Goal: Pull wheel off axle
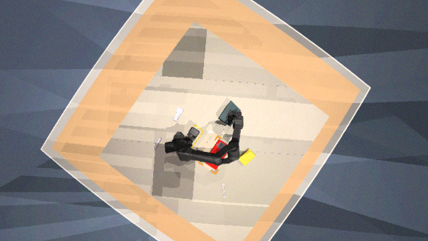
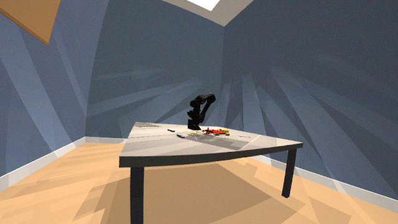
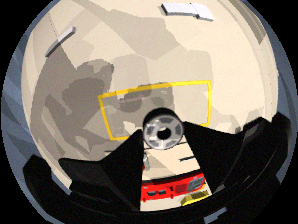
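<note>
My gripper tip is now right at the grey wheel. Round my gripper tip: yellow block 70 mm behind, 430 mm to the left, 50 mm below.
</note>
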